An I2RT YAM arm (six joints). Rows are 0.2 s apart.
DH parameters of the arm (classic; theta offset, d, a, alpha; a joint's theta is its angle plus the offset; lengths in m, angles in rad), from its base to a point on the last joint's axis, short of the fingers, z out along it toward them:
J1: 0 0.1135 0.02 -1.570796
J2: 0 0 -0.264 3.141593
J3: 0.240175 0 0.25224 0
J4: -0.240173 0 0.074 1.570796
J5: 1.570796 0 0 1.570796
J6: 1.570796 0.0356 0 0
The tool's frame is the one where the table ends.
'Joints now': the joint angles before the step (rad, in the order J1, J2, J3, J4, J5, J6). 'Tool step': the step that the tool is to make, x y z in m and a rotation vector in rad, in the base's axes. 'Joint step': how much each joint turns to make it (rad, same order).
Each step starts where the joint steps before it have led.
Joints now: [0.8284, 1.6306, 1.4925, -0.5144, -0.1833, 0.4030]
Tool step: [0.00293, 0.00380, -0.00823, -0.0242, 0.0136, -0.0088]
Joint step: [0.0023, 0.0229, 0.0012, -0.0050, 0.0126, 0.0019]
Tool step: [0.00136, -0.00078, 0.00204, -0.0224, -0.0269, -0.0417]
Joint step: [0.0011, 0.0008, 0.0091, -0.0068, 0.0553, -0.0004]
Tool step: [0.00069, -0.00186, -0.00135, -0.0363, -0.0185, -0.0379]
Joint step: [0.0004, 0.0000, 0.0000, -0.0149, 0.0538, -0.0053]
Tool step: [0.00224, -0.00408, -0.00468, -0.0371, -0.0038, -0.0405]
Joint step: [-0.0076, 0.0000, -0.0103, -0.0145, 0.0431, 0.0001]
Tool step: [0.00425, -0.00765, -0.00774, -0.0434, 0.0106, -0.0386]
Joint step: [-0.0195, -0.0004, -0.0187, -0.0206, 0.0290, -0.0035]
